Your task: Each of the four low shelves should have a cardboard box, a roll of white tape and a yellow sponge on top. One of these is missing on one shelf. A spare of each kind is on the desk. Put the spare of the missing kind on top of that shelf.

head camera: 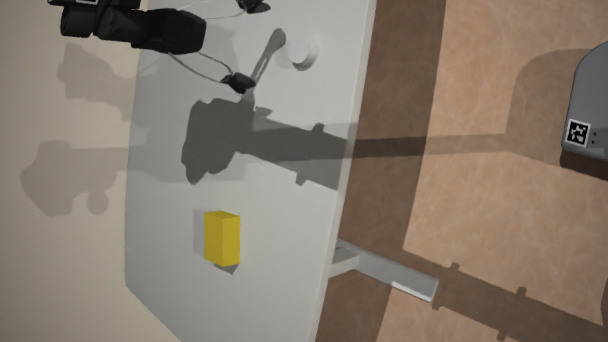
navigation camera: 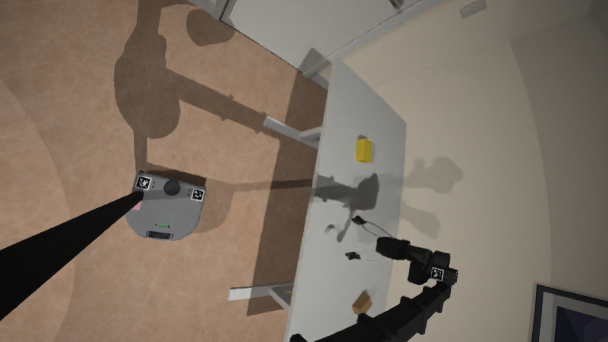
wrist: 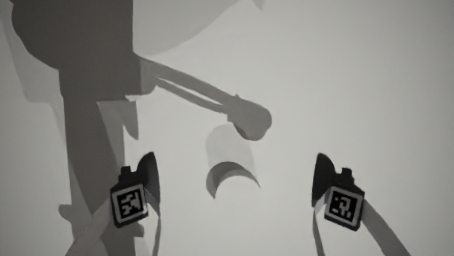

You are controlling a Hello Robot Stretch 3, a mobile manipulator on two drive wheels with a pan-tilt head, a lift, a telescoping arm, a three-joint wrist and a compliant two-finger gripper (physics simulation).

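Places are measured from the robot's base along level axes (x down, y left, z ahead), in millimetres.
Where they show: gripper, between the fingertips: [head camera: 258,45] [navigation camera: 349,236] [wrist: 235,171]; robot's base, origin of its link: [navigation camera: 171,187].
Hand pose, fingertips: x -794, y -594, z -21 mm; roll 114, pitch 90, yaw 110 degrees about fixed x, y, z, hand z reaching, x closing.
Things, the pixels of their top centre, and the offset from my fingertips. Level surfaces: height alone.
- white tape roll, centre of its top: [wrist: 238,198] [head camera: 298,49] [navigation camera: 332,234] dz -5, dx +50, dy +44 mm
- white desk, height of its surface: dx +74 mm
- yellow sponge, centre of its top: [head camera: 213,239] [navigation camera: 368,150] dz +385, dx +29, dy -81 mm
- cardboard box, centre of its top: [navigation camera: 366,307] dz -354, dx +24, dy -281 mm
A white tape roll [head camera: 301,50] [navigation camera: 330,229] [wrist: 237,189] stands on the white desk [head camera: 285,210] [navigation camera: 345,110] [wrist: 380,90], pale against its top. My gripper [head camera: 246,44] [navigation camera: 355,238] [wrist: 235,171] is open, its fingers wide apart with nothing between them. It hangs above the desk; in the wrist view the roll shows low in the middle, in the gap between the fingertips. A yellow sponge [head camera: 221,239] [navigation camera: 364,151] stands on the desk, well to one side of the gripper. A cardboard box [navigation camera: 362,303] lies on the desk near the arm. The low shelves do not show.
My grey base [head camera: 595,100] [navigation camera: 167,210] stands on the brown floor, apart from the desk's long edge. Desk feet [head camera: 390,275] [navigation camera: 285,131] stick out over the floor. A wall [head camera: 50,250] [navigation camera: 475,150] runs behind the desk. A white door [navigation camera: 300,25] is beyond its end.
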